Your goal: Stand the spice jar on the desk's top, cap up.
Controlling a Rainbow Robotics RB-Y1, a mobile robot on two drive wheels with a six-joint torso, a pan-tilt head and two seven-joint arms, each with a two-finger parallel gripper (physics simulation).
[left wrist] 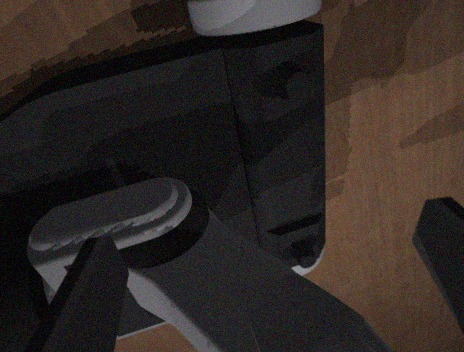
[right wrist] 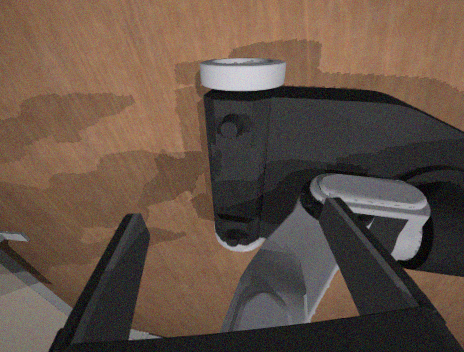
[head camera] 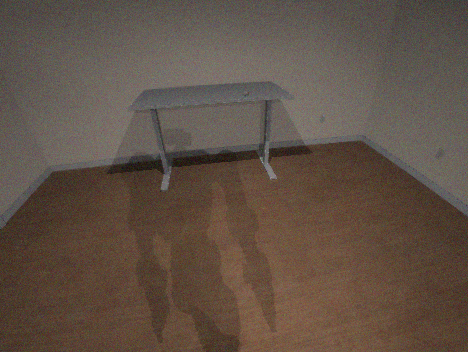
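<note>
A grey desk stands against the far wall in the head view, a few steps away. A very small object lies on its top, right of the middle; it may be the spice jar, but it is too small and blurred to tell its shape or how it rests. My left gripper is open, its two fingers wide apart with no thing between them, over the robot's own base. My right gripper is open and empty too, also beside the base. Neither gripper is near the desk.
The desk has two legs with feet, the left foot and the right foot, on the wooden floor. Walls with a pale skirting board close off the back and sides. The robot's dark base shows in both wrist views.
</note>
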